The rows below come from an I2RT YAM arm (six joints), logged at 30 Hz.
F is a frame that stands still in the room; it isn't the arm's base.
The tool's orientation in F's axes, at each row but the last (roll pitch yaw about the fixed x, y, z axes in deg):
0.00, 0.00, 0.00
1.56, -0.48, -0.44
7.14, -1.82, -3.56
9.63, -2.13, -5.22
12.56, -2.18, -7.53
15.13, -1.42, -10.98
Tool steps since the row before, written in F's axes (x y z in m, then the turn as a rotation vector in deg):
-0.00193, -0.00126, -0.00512, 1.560, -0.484, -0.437
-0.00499, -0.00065, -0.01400, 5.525, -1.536, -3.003
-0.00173, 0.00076, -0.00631, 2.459, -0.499, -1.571
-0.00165, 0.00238, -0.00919, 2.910, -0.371, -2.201
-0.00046, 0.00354, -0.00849, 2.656, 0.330, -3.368
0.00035, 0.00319, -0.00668, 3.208, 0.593, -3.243
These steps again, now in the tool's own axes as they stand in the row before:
-0.00193, -0.00126, -0.00512, 1.560, -0.484, -0.437
-0.00510, -0.00107, -0.01393, 5.511, -1.576, -3.007
-0.00197, -0.00013, -0.00628, 2.434, -0.548, -1.593
-0.00220, 0.00066, -0.00936, 2.848, -0.489, -2.258
-0.00124, 0.00153, -0.00900, 2.460, -0.094, -3.528
-0.00043, 0.00135, -0.00727, 2.955, 0.286, -3.514

